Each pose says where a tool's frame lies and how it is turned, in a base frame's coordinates. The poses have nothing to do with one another.
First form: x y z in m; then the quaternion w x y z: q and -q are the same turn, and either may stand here.
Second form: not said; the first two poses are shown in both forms.
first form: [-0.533 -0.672 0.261 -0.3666 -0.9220 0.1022 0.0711]
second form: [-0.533 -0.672 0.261 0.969 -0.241 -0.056 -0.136 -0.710 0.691]
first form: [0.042 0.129 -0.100 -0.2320 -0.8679 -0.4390 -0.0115]
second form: [0.042 0.129 -0.100 0.614 0.767 -0.184 0.757 -0.507 0.413]
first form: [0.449 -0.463 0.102 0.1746 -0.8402 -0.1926 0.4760]
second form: [0.449 -0.463 0.102 0.473 0.490 -0.733 0.157 -0.865 -0.477]
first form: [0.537 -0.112 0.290 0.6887 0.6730 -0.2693 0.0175]
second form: [0.537 -0.112 0.290 0.854 -0.338 0.394 -0.387 0.094 0.918]
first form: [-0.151 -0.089 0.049 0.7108 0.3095 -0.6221 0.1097]
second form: [-0.151 -0.089 0.049 0.202 -0.229 0.952 -0.541 0.784 0.303]
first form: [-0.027 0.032 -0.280 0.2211 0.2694 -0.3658 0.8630]
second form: [-0.027 0.032 -0.280 -0.757 0.185 0.627 -0.579 -0.635 -0.512]
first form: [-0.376 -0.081 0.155 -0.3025 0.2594 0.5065 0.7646]
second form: [-0.376 -0.081 0.155 -0.682 -0.200 0.703 0.725 -0.304 0.618]
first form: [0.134 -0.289 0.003 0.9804 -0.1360 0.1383 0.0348]
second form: [0.134 -0.289 0.003 0.959 0.031 -0.281 -0.106 0.961 -0.257]
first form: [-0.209 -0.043 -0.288 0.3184 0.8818 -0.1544 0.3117]
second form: [-0.209 -0.043 -0.288 0.758 -0.074 0.648 -0.471 -0.750 0.465]
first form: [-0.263 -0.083 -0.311 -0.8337 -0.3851 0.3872 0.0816]
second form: [-0.263 -0.083 -0.311 0.687 -0.434 0.583 -0.162 0.690 0.705]
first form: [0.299 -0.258 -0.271 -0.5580 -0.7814 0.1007 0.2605]
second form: [0.299 -0.258 -0.271 0.844 -0.448 -0.295 0.133 -0.357 0.925]
